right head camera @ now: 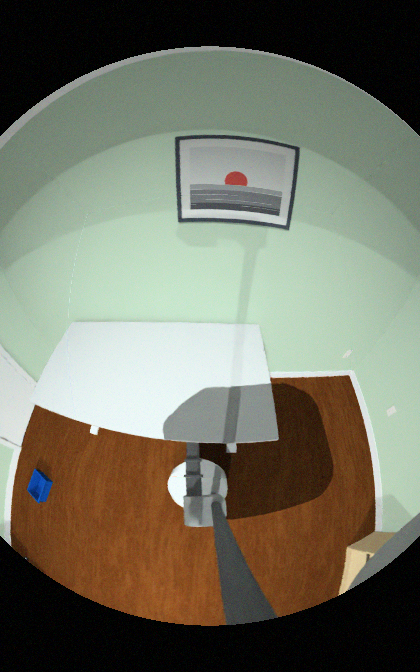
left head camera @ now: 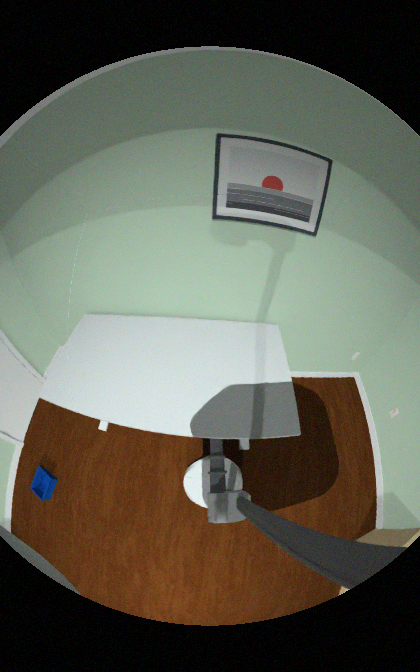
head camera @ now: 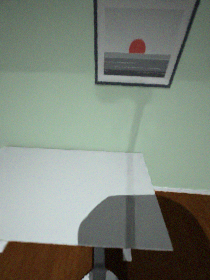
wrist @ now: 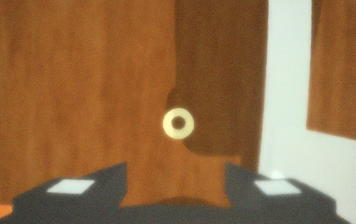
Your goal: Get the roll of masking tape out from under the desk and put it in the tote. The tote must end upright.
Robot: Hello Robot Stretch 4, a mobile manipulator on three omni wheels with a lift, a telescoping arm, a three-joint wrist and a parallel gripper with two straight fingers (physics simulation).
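Places are measured from the robot's base along level axes (x left, y back, z up), in centimetres.
Pixels of known places: gripper, fingertip midpoint: [wrist: 175, 177].
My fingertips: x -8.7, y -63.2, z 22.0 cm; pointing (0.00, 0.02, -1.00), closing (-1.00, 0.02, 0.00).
Observation:
For each thing: its top centre in the pictures, then the offset to it from my fingertips. Level surfaces: height alone.
- masking tape at its top centre: [wrist: 178, 123] dz -21.9, dx -0.2, dy -2.2 cm
- white desk at its surface level: dz +47.2 cm
- blue tote at its top centre: [right head camera: 35, 485] dz -12.7, dx +162.2, dy +100.8 cm
The roll of masking tape [wrist: 178, 135] is a pale yellow ring lying flat on the wood floor in the wrist view, near the middle and at the edge of a shadow. My gripper [wrist: 175, 177] is open and empty. It is above the floor, and the tape shows beyond the gap between its fingertips, apart from them. The white desk [head camera: 60, 195] [left head camera: 150, 370] [right head camera: 125, 370] hides the gripper and the tape in the head views. The blue tote [left head camera: 46, 495] [right head camera: 43, 496] stands upright on the floor at the far left of both side head views.
A white desk leg and foot [wrist: 287, 75] run down the right of the wrist view. My arm [left head camera: 216, 465] [right head camera: 193, 467] reaches under the desk's front edge. A tan box-like piece [right head camera: 357, 557] stands at the lower right. A framed picture [head camera: 137, 46] hangs on the wall behind the desk.

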